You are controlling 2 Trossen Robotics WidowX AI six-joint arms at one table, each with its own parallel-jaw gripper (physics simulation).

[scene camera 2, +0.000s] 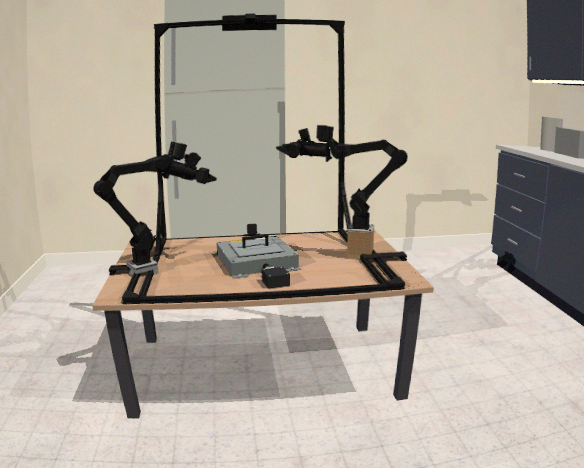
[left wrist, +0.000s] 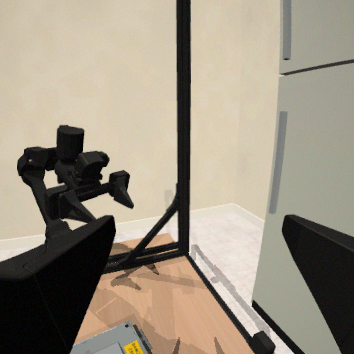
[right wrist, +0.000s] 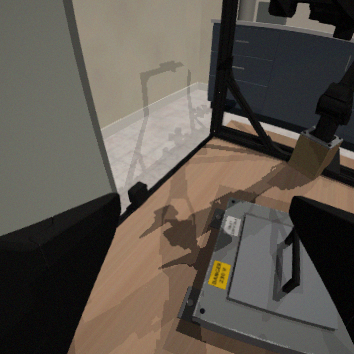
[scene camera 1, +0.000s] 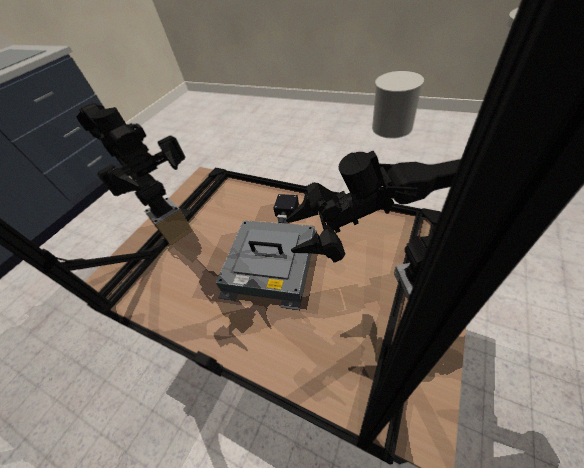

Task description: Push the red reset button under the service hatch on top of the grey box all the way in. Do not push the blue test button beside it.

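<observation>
The grey box (scene camera 1: 256, 285) (scene camera 2: 245, 264) (left wrist: 111, 335) (right wrist: 240, 318) sits on the table with yellow and white labels on top. Its flat service hatch (scene camera 1: 266, 265) (right wrist: 255, 272) lies in place, with a black handle (scene camera 1: 266, 245) (scene camera 2: 255, 237) (right wrist: 296, 262) standing up from it. The red and blue buttons do not show. My left gripper (scene camera 1: 146, 174) (scene camera 2: 279, 148) (left wrist: 199, 223) is open and empty, high above the table, to the right of the box in scene camera 2. My right gripper (scene camera 1: 291, 235) (scene camera 2: 215, 178) (left wrist: 115, 213) (right wrist: 206, 203) is open and empty, above and to the left of the box there.
A small black box (scene camera 1: 286, 203) (scene camera 2: 276, 277) stands close beside the grey box. Black rails (scene camera 2: 250, 296) edge the wooden table (scene camera 1: 260, 360) (scene camera 2: 200, 282), and a tall black frame (scene camera 2: 158, 100) (left wrist: 183, 100) rises from it. A tan block (scene camera 1: 174, 227) (scene camera 2: 360, 243) (right wrist: 313, 159) supports the left arm's base.
</observation>
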